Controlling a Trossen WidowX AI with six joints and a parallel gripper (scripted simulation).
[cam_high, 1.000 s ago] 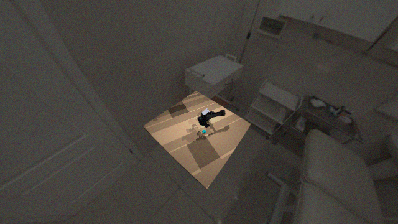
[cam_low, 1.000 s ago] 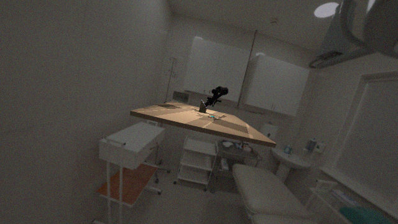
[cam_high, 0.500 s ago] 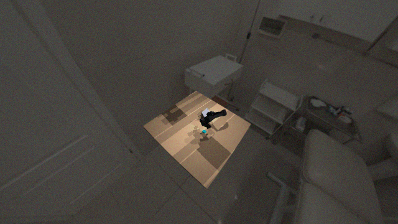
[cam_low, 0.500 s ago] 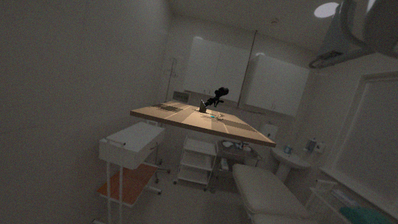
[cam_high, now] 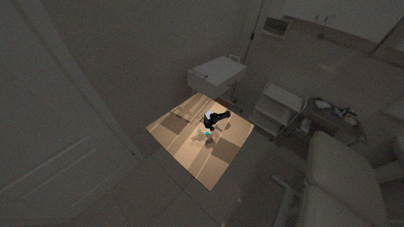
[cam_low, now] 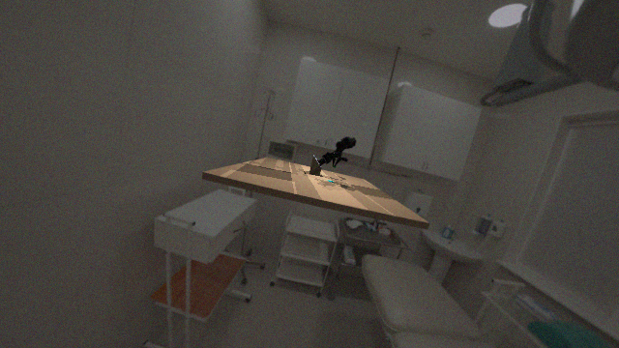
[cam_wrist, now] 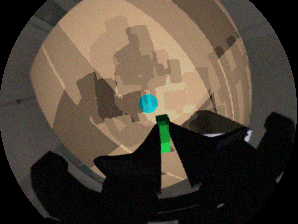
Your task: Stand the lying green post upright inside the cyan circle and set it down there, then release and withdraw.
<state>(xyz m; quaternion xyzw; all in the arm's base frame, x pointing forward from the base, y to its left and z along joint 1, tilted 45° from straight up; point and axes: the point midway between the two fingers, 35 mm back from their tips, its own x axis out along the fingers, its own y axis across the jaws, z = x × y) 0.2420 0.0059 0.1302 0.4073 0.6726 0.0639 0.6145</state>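
Right now the cyan circle is 1 cm ahead of my gripper tip and 14 cm below it. Round my gripper tip: green post: 2 cm behind, 1 cm to the left.
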